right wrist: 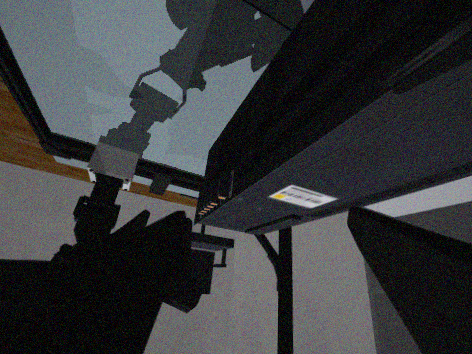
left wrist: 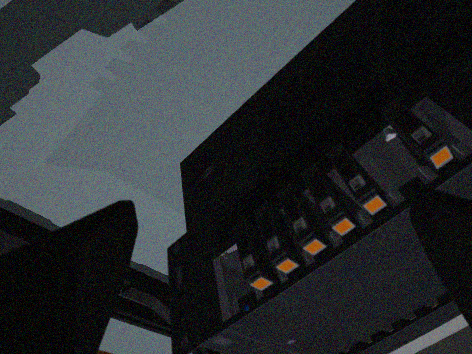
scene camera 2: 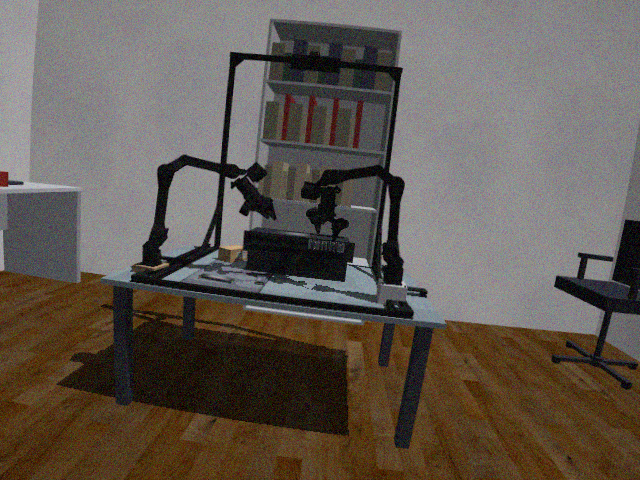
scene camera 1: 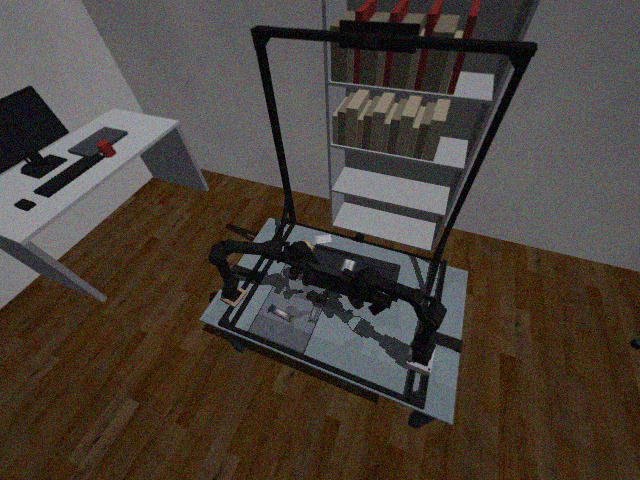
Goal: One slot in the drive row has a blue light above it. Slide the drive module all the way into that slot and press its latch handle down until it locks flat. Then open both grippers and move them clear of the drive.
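Frame: origin at the left arm's base, x ahead, y left, z up, level; metres.
Seen in the pictures: left gripper, fingertip midpoint: (right wrist: 167, 215) (left wrist: 273, 208) (scene camera 2: 325, 237); right gripper, fingertip midpoint: (right wrist: 266, 217) (scene camera 2: 272, 219) (scene camera 1: 320, 271); left arm's base, link origin: (right wrist: 109, 180) (scene camera 2: 392, 282) (scene camera 1: 420, 356); right arm's base, link origin: (scene camera 2: 151, 264) (scene camera 1: 233, 294).
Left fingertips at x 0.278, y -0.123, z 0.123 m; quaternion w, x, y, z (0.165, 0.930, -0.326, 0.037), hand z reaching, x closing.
Pixels of each thing's top centre, then the offset from my left fingertips to it. Level surfaces: height alone.
- black drive chassis, top centre: (right wrist: 294, 203) (scene camera 2: 301, 234) (scene camera 1: 353, 266) dx +0.118, dy -0.139, dz -0.021 m
- small grey drive module, top centre: (scene camera 2: 215, 277) (scene camera 1: 279, 313) dx +0.397, dy +0.157, dz -0.185 m
- dark mat, surface height: dz -0.194 m
- table, surface height: dz -0.197 m
- tan block, top centre: (scene camera 2: 233, 247) dx +0.450, dy -0.217, dz -0.135 m
A black drive chassis (scene camera 1: 370, 268) (scene camera 2: 290, 262) (right wrist: 326, 105) stands on the table. Its drive row (scene camera 2: 326, 246) (left wrist: 317, 244) faces front and shows several orange lights. A small blue light (left wrist: 246, 307) sits at the row's lower-left end in the left wrist view. A small grey drive module (scene camera 1: 281, 312) (scene camera 2: 217, 276) lies flat on a dark mat (scene camera 1: 290, 335), apart from both grippers. My left gripper (scene camera 2: 328, 230) is open and empty, hanging just above the drive row. My right gripper (scene camera 2: 267, 213) is open and empty, tilted above the chassis's other end.
A black gantry frame (scene camera 1: 274, 119) (scene camera 2: 225, 143) surrounds the table (scene camera 1: 451, 381) (scene camera 2: 423, 316). A tan block (scene camera 2: 231, 252) sits beside the chassis. A bookshelf (scene camera 1: 328, 157) (scene camera 2: 268, 86) stands behind the table. A white desk (scene camera 1: 142, 129) is at the far left.
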